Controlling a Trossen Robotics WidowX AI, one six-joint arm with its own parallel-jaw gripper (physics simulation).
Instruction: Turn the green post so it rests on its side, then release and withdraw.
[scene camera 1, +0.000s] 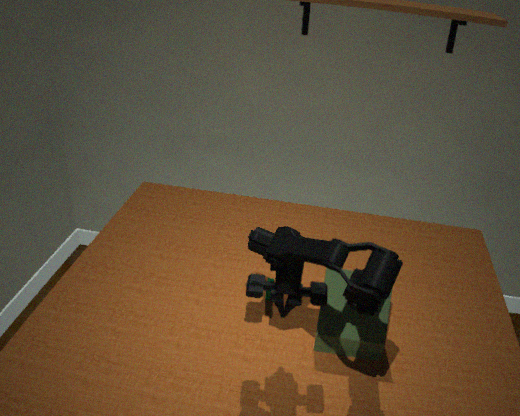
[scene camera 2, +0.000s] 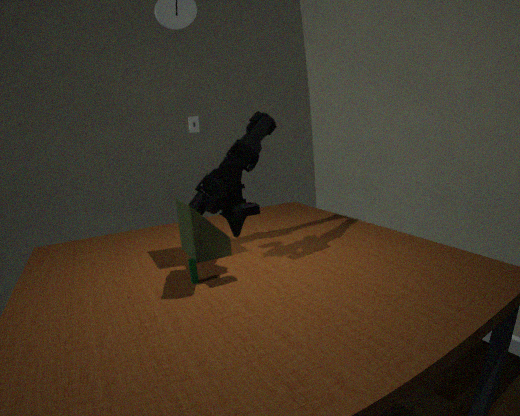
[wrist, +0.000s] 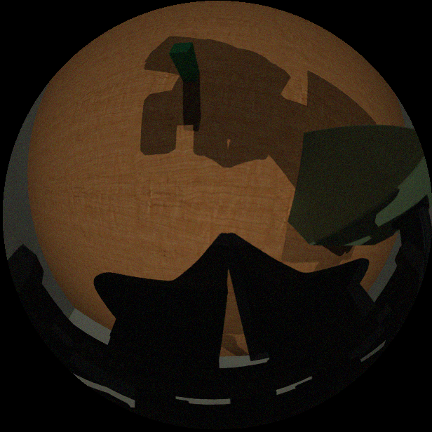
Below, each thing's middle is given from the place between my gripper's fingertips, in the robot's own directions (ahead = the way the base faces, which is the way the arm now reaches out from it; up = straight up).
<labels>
I see the green post (wrist: 183, 56) 5 cm ahead of my hand, 15 cm to the right of it and 5 cm below it.
</labels>
